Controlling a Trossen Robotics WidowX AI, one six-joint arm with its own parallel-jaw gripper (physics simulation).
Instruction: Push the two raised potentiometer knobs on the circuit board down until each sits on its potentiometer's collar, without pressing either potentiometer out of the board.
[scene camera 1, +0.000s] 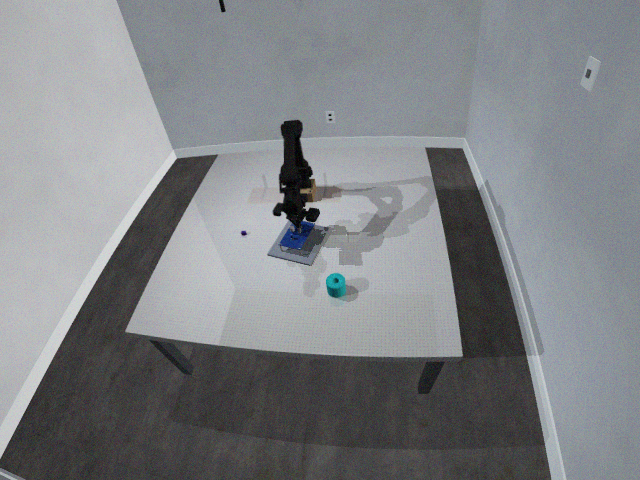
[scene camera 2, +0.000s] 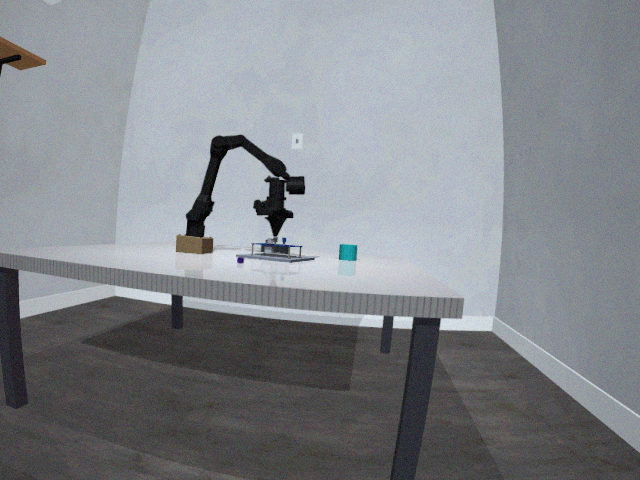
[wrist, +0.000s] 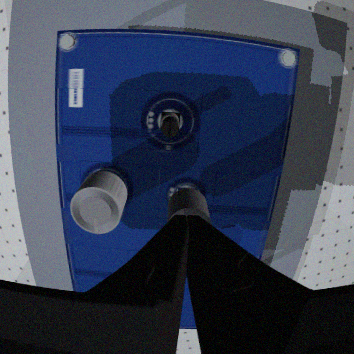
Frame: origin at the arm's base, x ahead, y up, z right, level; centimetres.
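Seen in the pictures: gripper, fingertip midpoint: (scene camera 1: 298, 227) (scene camera 2: 275, 236) (wrist: 185, 226); arm's base, origin of the base link: (scene camera 1: 304, 184) (scene camera 2: 194, 236).
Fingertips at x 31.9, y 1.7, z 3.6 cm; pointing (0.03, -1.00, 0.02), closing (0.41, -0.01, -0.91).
Pixels of each thing's top centre, then the offset from my fingertips to it. "*": a spot on its surface instead. Level surfaces: height alone.
- light grey knob, middle of its top: (wrist: 94, 211) dx -1.5, dy -0.6, dz +3.0 cm
- darker grey knob, middle of its top: (wrist: 188, 226) dx +0.2, dy -0.2, dz -0.1 cm
- round collar, surface spot: (wrist: 170, 122) * dx -3.3, dy -1.3, dz -0.8 cm
- teal cylinder, middle of its top: (scene camera 1: 335, 280) (scene camera 2: 348, 244) dx +28.7, dy -1.8, dz -12.3 cm
- table, its level: dy -7.8 cm
- small purple cube, middle of its top: (scene camera 2: 240, 257) (scene camera 1: 243, 232) dx -8.7, dy -6.3, dz +26.6 cm
The blue circuit board (scene camera 1: 288, 241) (scene camera 2: 294, 245) (wrist: 240, 55) stands on posts above a grey base plate (scene camera 1: 294, 258) (scene camera 2: 306, 259) (wrist: 30, 100). In the wrist view, a light grey knob (wrist: 99, 202) stands upright at the left of the board. A darker grey knob (wrist: 187, 201) stands to its right, partly hidden by the fingertips. A bare shaft in a round collar (wrist: 170, 122) is farther up the board. My gripper (scene camera 1: 297, 227) (scene camera 2: 276, 236) (wrist: 185, 226) is shut and empty, pointing down, its tips at or just above the darker knob's top; contact cannot be told.
A teal cylinder (scene camera 1: 336, 285) (scene camera 2: 347, 252) stands on the table (scene camera 1: 258, 320) (scene camera 2: 155, 268) beyond the board. A small purple cube (scene camera 1: 244, 233) (scene camera 2: 240, 260) lies beside the base plate. A wooden block (scene camera 1: 310, 191) (scene camera 2: 194, 244) is at the arm's base.
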